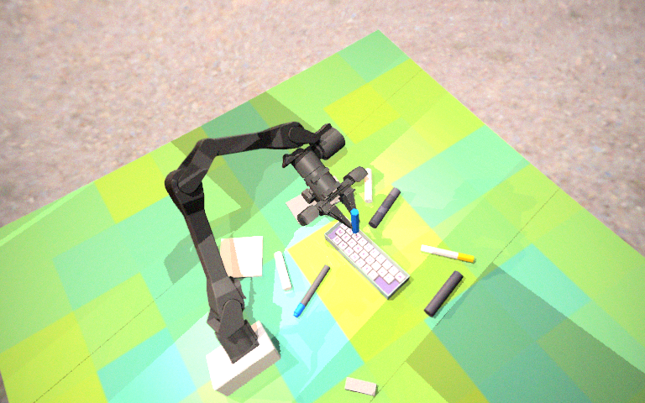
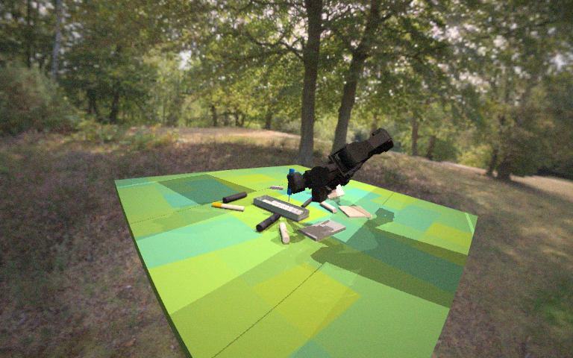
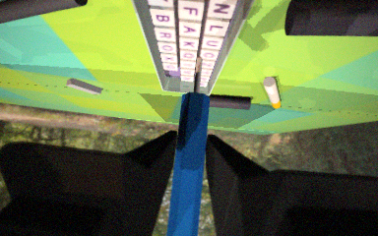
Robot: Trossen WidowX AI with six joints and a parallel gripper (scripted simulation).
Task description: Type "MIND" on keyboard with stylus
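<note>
My gripper tip is 10 mm short of the N key, 10 mm to the right of it and 90 mm above it. Also, from my gripper tip: grey slab: 160 mm to the left, 100 mm below; then M key: 10 mm behind, 40 mm to the left, 90 mm below; then blue stylus: 10 mm below.
</note>
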